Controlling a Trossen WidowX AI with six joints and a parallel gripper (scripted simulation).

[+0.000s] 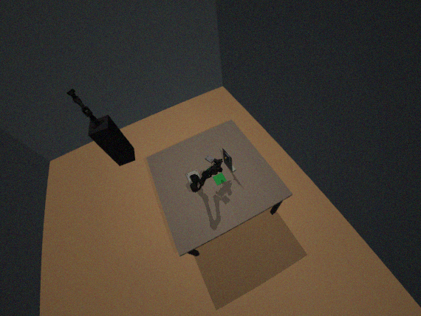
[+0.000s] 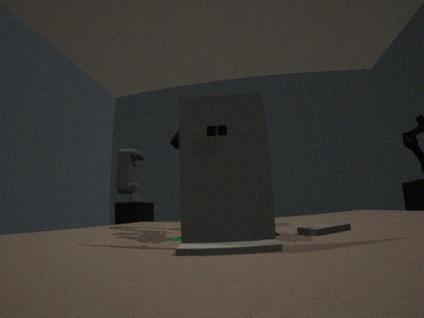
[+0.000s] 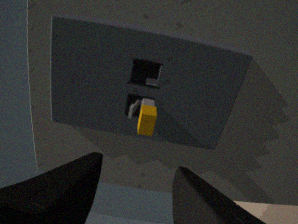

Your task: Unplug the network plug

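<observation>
Right now the network plug is 50 mm ahead of my gripper tip and 10 mm to the left of it. Also, from my gripper tip: green marked square (220 mm below, 90 mm to the right, 90 mm behind); upright panel (80 mm below, 70 mm ahead, 10 mm to the left); small flat grey slab (210 mm to the left, 210 mm below, 100 mm behind).
</observation>
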